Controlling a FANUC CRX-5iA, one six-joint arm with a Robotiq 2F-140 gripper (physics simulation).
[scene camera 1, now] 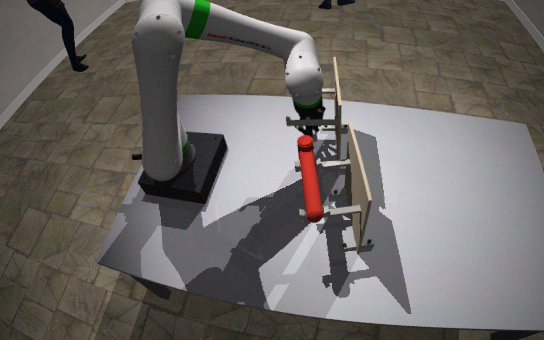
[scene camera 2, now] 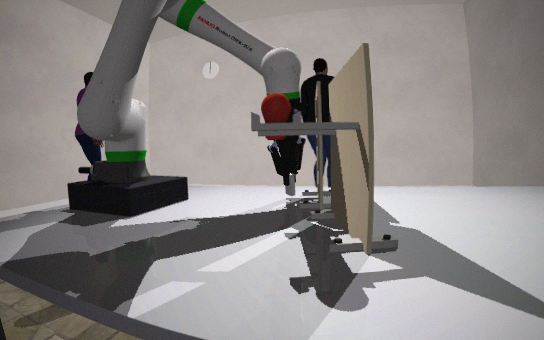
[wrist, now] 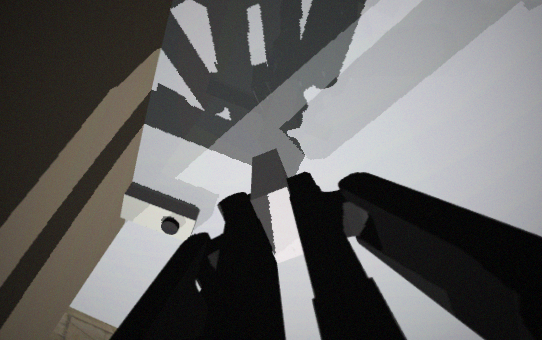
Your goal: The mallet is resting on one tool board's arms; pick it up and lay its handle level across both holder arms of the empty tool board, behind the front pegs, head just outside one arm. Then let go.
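Frame: origin at the arm's base, x ahead, y left, z up, level; centimetres.
Seen in the pictures: gripper, fingertip midpoint: (scene camera 1: 313,138) (scene camera 2: 290,194) (wrist: 273,175); arm's base at its link origin: (scene camera 2: 127,179).
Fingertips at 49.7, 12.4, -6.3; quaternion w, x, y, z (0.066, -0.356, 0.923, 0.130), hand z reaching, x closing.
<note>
Offsets run from my fingertips to a thing's top centre, as dx, dy, dz. "spot": to the spot under its first point. Level surfaces: height alone.
The red mallet {-0.7, -33.8, +23.9} (scene camera 1: 310,182) (scene camera 2: 276,107) lies lengthwise across both holder arms of the near tool board (scene camera 1: 364,190) (scene camera 2: 354,95). It is a long red body with a rounded near end and a collared far end; I cannot tell handle from head. The far tool board (scene camera 1: 337,87) (scene camera 2: 319,155) is empty; its near arm (scene camera 1: 320,122) passes in front of the gripper in scene camera 1. My gripper (scene camera 1: 312,133) (scene camera 2: 290,184) (wrist: 273,175) is shut and empty, pointing down beside the far board, fingertips below arm height. It is beyond the mallet's far end, apart from it.
The near board's arms (scene camera 1: 343,210) (scene camera 2: 320,127) stick out toward the robot base (scene camera 1: 205,165) (scene camera 2: 127,196). A bolted board foot {+9.1, +6.6, -0.1} (wrist: 160,215) shows left of the fingers in the wrist view, with a board face {spot: +8.5, +0.1, +4.6} (wrist: 95,165) rising beside it. Both boards stand on the grey-white table {dz -1.3} (scene camera 1: 450,200).
</note>
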